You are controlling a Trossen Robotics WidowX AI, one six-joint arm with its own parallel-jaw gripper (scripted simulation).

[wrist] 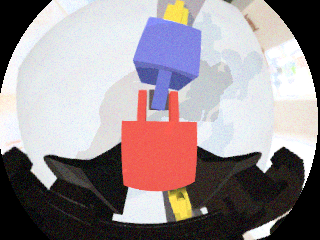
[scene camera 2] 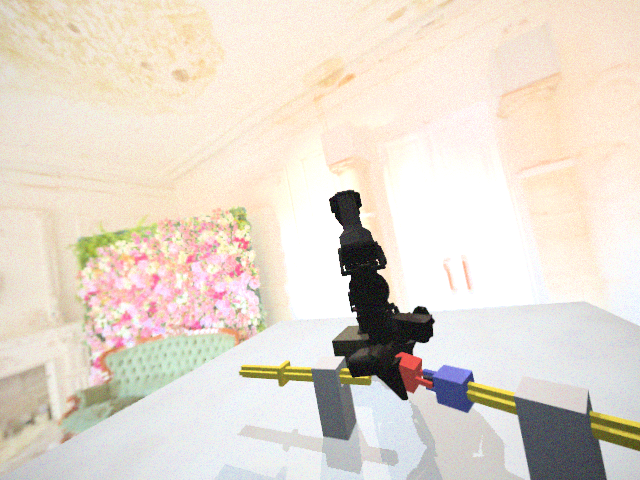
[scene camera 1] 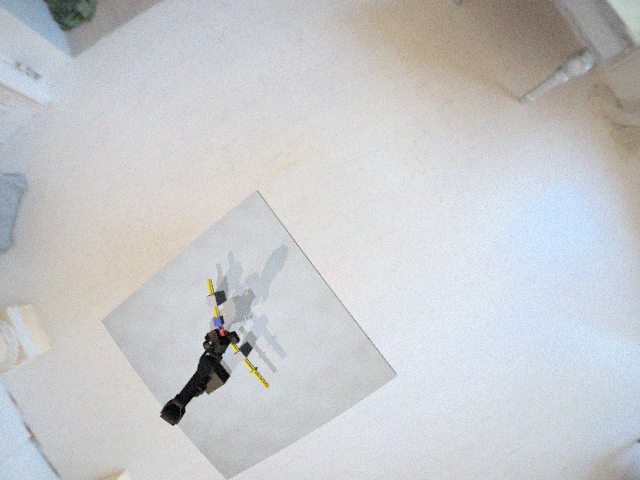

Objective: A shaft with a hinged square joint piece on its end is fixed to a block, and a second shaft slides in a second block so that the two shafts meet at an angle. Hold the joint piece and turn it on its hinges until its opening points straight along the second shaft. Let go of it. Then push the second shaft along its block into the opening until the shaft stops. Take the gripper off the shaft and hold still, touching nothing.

Labels:
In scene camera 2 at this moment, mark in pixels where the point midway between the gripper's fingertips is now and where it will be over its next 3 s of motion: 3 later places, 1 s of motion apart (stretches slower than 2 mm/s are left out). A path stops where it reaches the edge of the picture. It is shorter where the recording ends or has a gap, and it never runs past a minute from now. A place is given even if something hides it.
My gripper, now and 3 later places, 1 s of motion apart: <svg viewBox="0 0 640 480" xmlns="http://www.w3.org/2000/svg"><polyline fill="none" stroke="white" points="410,392 398,370 387,314 375,316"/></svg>

